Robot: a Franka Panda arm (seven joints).
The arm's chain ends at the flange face. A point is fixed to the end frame.
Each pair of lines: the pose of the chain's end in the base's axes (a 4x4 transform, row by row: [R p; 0 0 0 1], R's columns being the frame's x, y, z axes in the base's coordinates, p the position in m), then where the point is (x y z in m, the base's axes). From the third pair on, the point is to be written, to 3 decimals.
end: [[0.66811 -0.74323 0.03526 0.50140], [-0.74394 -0.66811 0.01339 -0.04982], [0.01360 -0.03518 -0.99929 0.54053], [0 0 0 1]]
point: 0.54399 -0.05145 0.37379
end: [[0.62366 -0.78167 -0.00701 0.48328], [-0.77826 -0.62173 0.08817 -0.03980], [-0.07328 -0.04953 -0.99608 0.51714], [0 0 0 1]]
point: 0.51850 -0.03095 0.34891
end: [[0.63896 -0.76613 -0.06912 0.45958], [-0.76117 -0.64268 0.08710 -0.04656], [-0.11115 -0.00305 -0.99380 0.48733], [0 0 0 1]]
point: 0.484 -0.037 0.317
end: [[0.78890 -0.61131 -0.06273 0.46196], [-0.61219 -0.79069 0.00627 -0.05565], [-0.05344 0.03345 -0.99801 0.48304], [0 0 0 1]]
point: 0.488 -0.052 0.313
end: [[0.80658 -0.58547 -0.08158 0.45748], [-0.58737 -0.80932 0.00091 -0.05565], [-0.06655 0.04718 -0.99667 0.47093], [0 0 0 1]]
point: 0.480 -0.052 0.300
